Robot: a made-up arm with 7 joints.
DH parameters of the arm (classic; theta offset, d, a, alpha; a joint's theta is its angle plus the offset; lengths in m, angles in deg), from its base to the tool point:
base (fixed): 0 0.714 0.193 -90
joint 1: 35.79 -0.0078 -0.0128 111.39
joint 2: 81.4 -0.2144 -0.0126 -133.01
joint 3: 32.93 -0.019 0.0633 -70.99
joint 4: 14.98 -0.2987 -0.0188 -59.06
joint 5: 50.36 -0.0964 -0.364 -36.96
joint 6: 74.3 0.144 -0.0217 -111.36
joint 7: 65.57 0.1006 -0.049 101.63
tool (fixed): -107.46 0.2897 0 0
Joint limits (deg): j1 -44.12..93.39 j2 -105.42..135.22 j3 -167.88..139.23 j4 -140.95..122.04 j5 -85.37..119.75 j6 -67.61..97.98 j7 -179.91..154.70
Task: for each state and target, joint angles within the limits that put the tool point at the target. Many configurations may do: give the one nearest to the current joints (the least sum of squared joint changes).
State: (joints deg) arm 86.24 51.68 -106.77 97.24 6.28 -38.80 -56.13
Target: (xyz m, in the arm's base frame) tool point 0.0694 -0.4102 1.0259
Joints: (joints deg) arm 84.64 66.99 -115.34 119.19 19.67 -44.38 -42.11
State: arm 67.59 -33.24 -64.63 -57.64 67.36 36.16 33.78
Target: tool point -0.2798 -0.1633 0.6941
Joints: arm 51.84 -21.56 -65.51 -78.38 56.18 17.54 26.27
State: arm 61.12 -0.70 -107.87 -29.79 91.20 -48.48 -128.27
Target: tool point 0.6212 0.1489 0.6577
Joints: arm 81.75 -12.40 -103.49 1.92 107.50 -30.54 -129.93
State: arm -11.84 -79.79 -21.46 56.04 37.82 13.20 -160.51
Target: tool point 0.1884 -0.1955 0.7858
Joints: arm -9.60 -90.71 -34.32 76.90 83.34 46.32 -170.79
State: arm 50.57 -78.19 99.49 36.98 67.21 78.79 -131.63
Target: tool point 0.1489 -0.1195 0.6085
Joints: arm 32.13 -61.79 94.01 62.26 87.25 65.13 -123.27
